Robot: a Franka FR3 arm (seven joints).
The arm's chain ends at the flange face. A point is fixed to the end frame.
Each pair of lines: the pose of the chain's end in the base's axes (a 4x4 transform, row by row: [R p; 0 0 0 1], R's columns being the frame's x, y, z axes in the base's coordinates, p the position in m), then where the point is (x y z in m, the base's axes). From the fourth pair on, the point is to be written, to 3 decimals.
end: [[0.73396 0.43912 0.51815 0.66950], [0.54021 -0.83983 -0.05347 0.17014], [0.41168 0.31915 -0.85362 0.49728], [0 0 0 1]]
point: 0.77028 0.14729 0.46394
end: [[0.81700 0.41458 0.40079 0.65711], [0.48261 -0.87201 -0.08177 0.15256], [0.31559 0.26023 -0.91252 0.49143], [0 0 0 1]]
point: 0.75096 0.12294 0.44555
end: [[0.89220 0.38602 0.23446 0.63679], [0.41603 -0.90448 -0.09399 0.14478], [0.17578 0.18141 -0.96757 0.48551], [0 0 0 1]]
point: 0.71911 0.10925 0.42426
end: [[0.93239 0.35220 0.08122 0.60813], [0.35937 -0.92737 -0.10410 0.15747], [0.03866 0.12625 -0.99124 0.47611], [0 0 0 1]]
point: 0.678 0.117 0.403
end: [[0.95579 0.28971 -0.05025 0.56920], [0.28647 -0.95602 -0.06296 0.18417], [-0.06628 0.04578 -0.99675 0.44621], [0 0 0 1]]
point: 0.626 0.142 0.364
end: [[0.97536 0.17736 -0.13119 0.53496], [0.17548 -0.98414 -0.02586 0.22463], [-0.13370 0.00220 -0.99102 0.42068], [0 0 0 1]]
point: 0.580 0.179 0.333
